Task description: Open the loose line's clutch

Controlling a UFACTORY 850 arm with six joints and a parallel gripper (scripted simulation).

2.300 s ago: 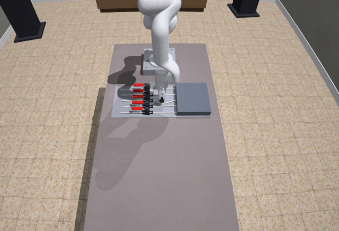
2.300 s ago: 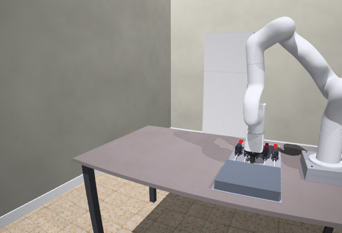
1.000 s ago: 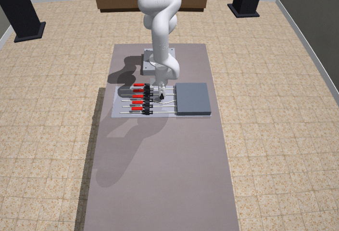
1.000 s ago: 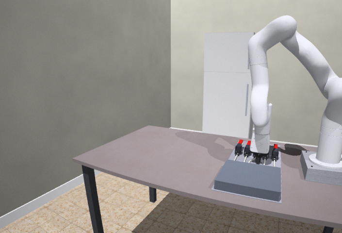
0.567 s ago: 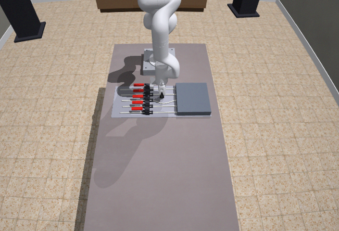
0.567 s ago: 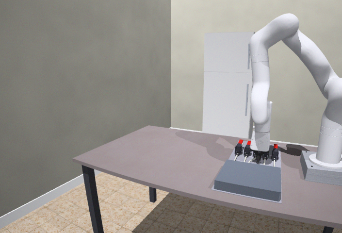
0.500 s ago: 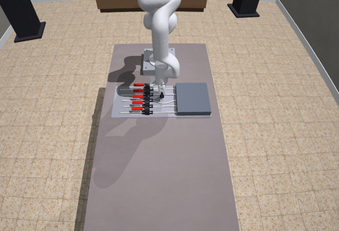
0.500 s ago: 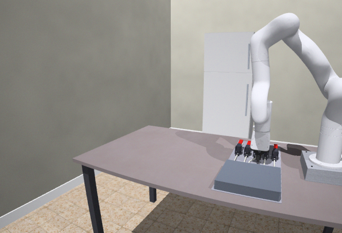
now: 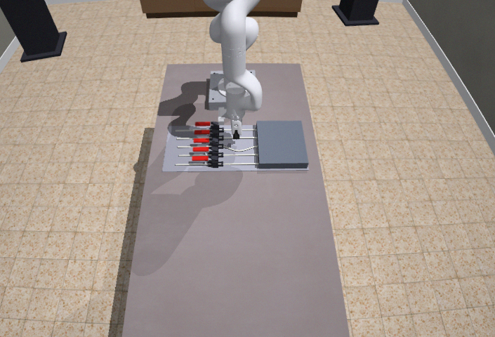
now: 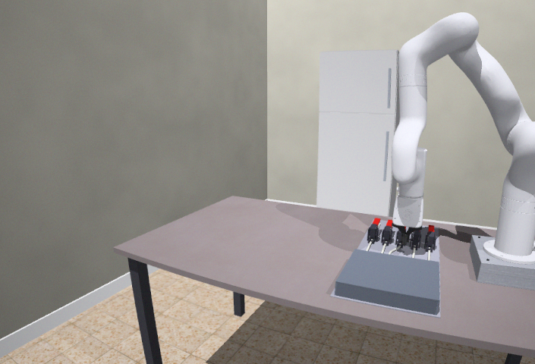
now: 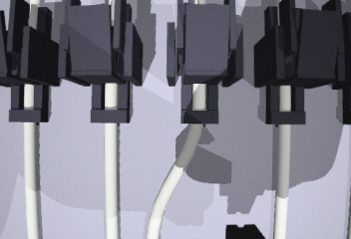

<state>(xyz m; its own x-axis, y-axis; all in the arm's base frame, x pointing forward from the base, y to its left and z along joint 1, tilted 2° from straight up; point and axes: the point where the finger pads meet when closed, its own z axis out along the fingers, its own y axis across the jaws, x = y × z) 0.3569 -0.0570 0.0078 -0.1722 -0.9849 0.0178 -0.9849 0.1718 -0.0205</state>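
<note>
The pale base plate lies 20 mm behind my hand, 250 mm to the right of it and 70 mm below it.
</note>
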